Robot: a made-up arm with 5 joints. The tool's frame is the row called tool. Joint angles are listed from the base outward.
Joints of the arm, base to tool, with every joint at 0 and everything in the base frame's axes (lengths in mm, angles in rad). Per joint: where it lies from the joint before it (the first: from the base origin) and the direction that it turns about. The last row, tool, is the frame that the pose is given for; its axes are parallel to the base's.
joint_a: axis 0 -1 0 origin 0.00 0.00 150.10
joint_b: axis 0 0 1 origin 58.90 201.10 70.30
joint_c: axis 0 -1 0 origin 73.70 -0.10 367.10
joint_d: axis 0 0 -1 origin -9.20 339.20 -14.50
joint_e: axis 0 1 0 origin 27.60 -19.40 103.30
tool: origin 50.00 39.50 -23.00
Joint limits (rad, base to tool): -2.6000..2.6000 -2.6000..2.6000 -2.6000..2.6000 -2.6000..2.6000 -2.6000..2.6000
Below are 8 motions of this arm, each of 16 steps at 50 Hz.
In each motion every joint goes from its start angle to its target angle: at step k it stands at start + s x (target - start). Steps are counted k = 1, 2, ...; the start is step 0. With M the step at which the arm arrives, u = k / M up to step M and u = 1 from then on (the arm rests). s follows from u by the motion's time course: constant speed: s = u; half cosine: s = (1 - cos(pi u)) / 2; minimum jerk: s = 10 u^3 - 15 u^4 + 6 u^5.
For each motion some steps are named. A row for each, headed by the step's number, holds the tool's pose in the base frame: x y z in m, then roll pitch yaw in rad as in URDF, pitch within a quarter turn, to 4 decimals.
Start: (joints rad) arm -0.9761 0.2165 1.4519 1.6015 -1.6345
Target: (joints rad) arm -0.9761 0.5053 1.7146 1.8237 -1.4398
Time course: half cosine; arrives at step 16
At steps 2, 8, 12, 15, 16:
2: 0.3434 0.4697 0.4663 1.2446 -1.0618 -2.7874
8: 0.3066 0.4446 0.4803 0.9229 -0.8557 -2.5159
12: 0.2810 0.4245 0.4867 0.7603 -0.6731 -2.3966
15: 0.2717 0.4168 0.4883 0.7083 -0.5989 -2.3631
16: 0.2711 0.4163 0.4884 0.7048 -0.5936 -2.3609

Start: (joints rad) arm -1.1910 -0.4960 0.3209 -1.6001 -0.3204
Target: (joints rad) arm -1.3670 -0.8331 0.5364 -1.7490 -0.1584
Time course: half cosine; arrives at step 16
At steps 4, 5, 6, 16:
4: 0.5713 0.5529 0.0532 0.7477 0.2607 1.1781
5: 0.5706 0.5475 0.0380 0.7445 0.2871 1.1914
6: 0.5693 0.5411 0.0209 0.7417 0.3178 1.2075
16: 0.5428 0.4811 -0.1105 0.7687 0.5737 1.3800

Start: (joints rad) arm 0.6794 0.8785 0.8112 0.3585 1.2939
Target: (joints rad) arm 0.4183 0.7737 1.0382 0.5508 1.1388
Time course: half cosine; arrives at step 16
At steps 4, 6, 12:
4: -0.4179 0.4739 0.4285 -0.0980 -0.0542 0.6552
6: -0.4014 0.4767 0.4496 -0.0308 -0.0851 0.6469
12: -0.3389 0.4841 0.5135 0.1946 -0.1809 0.5821

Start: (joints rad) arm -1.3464 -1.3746 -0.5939 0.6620 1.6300
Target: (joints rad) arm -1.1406 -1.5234 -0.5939 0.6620 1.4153
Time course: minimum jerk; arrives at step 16
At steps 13, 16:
13: 0.5880 0.1159 -0.0380 -1.1567 0.2595 2.6529
16: 0.5891 0.1130 -0.0314 -1.1529 0.2673 2.6602

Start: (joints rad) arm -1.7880 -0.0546 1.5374 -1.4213 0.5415
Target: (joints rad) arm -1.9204 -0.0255 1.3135 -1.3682 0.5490
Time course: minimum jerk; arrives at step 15
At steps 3, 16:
3: 0.3843 0.5990 -0.0502 0.3194 0.6123 1.5984
16: 0.3725 0.6005 -0.0887 0.7224 0.5780 1.7677

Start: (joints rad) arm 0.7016 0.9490 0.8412 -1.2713 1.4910
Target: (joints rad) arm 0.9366 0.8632 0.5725 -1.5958 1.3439
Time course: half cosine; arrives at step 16
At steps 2, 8, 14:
2: -0.4488 0.4313 0.3486 -1.8377 0.2546 0.7474
8: -0.4642 0.4429 0.3079 -2.0282 0.2990 0.6937
14: -0.4757 0.4537 0.2663 -2.2065 0.3536 0.6258

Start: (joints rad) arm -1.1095 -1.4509 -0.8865 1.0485 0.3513
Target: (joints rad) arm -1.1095 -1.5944 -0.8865 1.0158 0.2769
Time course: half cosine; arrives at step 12
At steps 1, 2, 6, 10, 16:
1: 0.5535 0.0975 0.0181 -1.1258 -0.4806 -2.9991
2: 0.5531 0.0951 0.0188 -1.1212 -0.4817 -3.0011
6: 0.5496 0.0745 0.0254 -1.0818 -0.4916 -3.0185
10: 0.5456 0.0545 0.0331 -1.0419 -0.5018 -3.0367
16: 0.5449 0.0514 0.0344 -1.0357 -0.5034 -3.0395

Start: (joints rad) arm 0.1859 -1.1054 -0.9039 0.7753 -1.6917
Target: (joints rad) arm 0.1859 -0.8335 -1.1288 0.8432 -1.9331
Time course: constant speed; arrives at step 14
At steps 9, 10, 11, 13, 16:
9: 0.3509 0.2254 0.7073 -0.7988 -0.8355 -0.7874
10: 0.3513 0.2329 0.7058 -0.8187 -0.8332 -0.7457
11: 0.3516 0.2404 0.7042 -0.8384 -0.8305 -0.7039
13: 0.3517 0.2555 0.7010 -0.8771 -0.8239 -0.6204
16: 0.3516 0.2631 0.6993 -0.8961 -0.8201 -0.5787

